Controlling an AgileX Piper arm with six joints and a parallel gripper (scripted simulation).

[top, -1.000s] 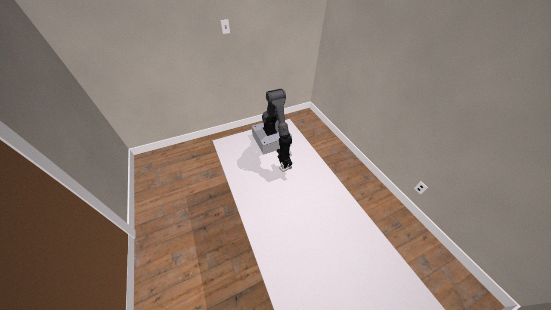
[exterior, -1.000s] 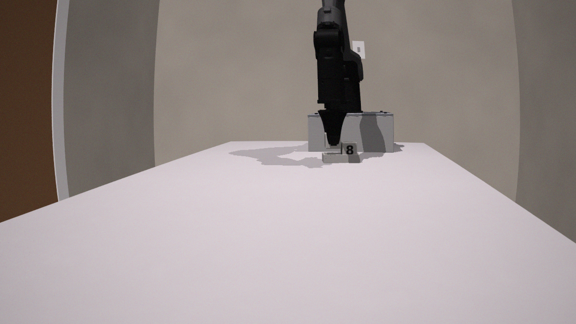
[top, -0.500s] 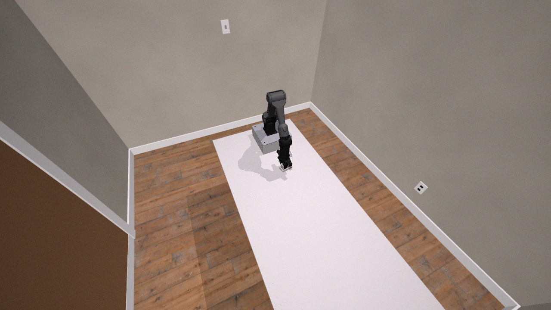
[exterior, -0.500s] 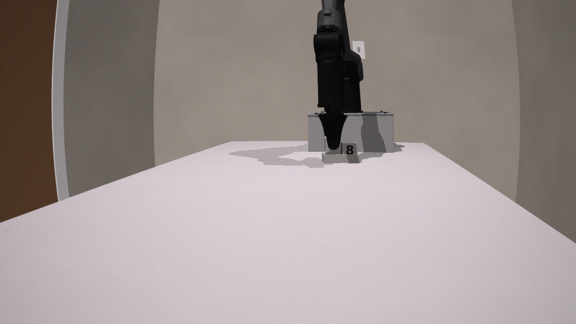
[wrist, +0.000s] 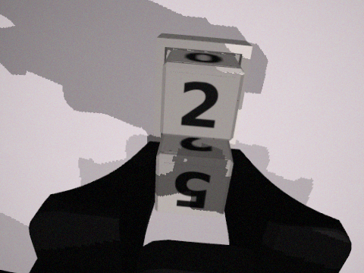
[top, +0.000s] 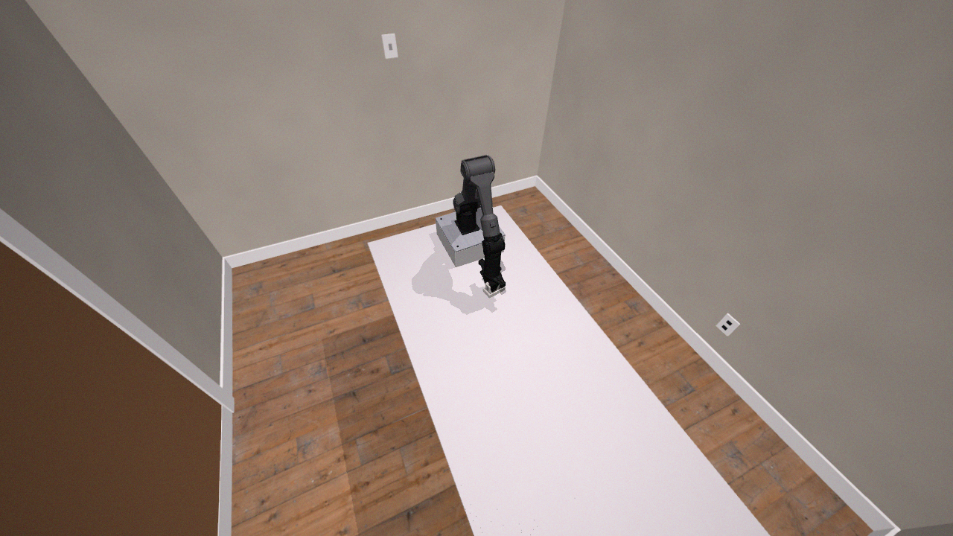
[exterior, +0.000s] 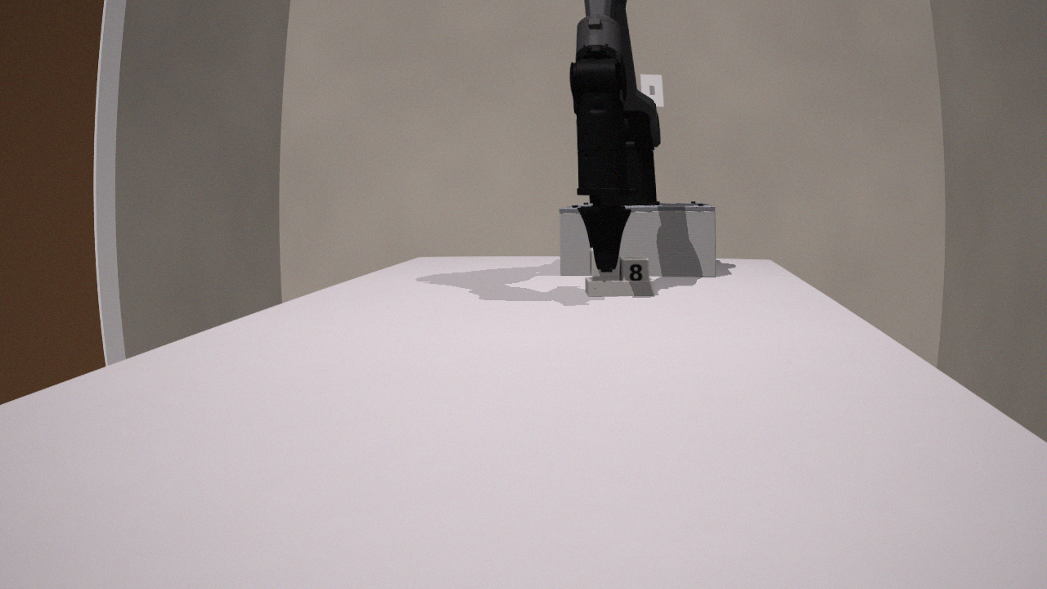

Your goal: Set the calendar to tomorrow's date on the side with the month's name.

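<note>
My gripper is now 30 mm above the grey calendar tray and 20 mm to the right of it.
</note>
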